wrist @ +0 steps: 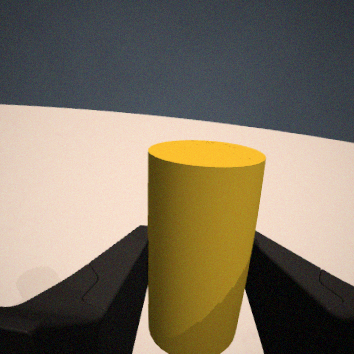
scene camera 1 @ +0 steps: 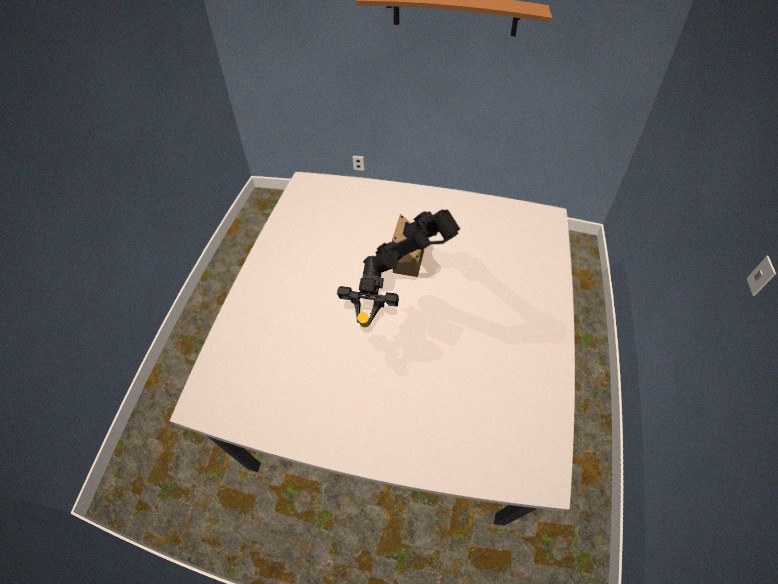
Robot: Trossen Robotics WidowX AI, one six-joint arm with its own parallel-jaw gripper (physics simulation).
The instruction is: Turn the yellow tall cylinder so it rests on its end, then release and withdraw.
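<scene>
The yellow tall cylinder (scene camera 1: 363, 318) (wrist: 202, 240) is upright, with its bright flat end facing up. My gripper (scene camera 1: 365, 319) (wrist: 195, 238) is shut on it, with one black finger on each side of its wall. In the scene view the gripper reaches toward the front of the table from the arm, and the cylinder is at its fingertips. The cylinder's lower end is near the bottom edge of the wrist view; whether it touches the table cannot be told.
The white table (scene camera 1: 351, 402) (wrist: 60, 165) extends around the gripper on all sides. The arm's wooden base block (scene camera 1: 407, 267) stands behind the gripper. The arm's shadow falls across the table to the right. Blue walls (scene camera 1: 439, 106) surround the table, with a wooden shelf (scene camera 1: 465, 7) high at the back.
</scene>
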